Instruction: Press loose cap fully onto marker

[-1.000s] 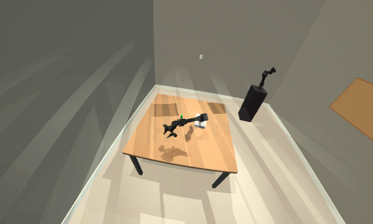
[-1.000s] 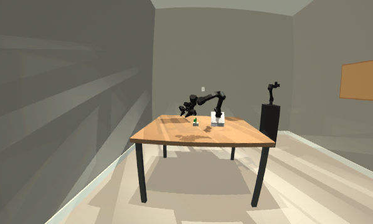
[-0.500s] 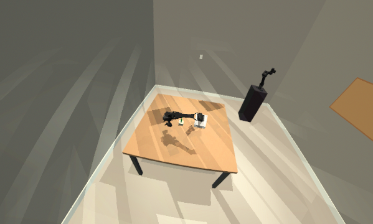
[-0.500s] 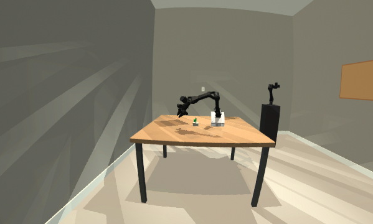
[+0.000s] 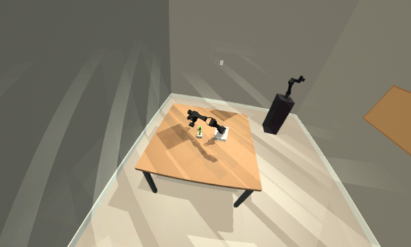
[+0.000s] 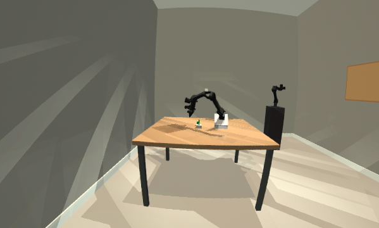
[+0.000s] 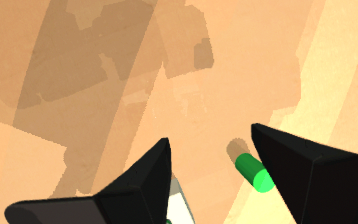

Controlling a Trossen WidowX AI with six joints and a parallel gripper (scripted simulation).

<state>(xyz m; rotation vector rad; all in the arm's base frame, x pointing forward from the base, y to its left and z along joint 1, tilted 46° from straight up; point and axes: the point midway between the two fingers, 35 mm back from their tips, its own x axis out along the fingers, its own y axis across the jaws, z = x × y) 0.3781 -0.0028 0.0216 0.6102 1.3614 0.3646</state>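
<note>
The green cap lies 90 mm below my gripper tip, 90 mm behind it and 60 mm to the right of it. The rest, counted from my gripper tip: holder block: 120 mm behind, 100 mm below, 60 mm to the left.
</note>
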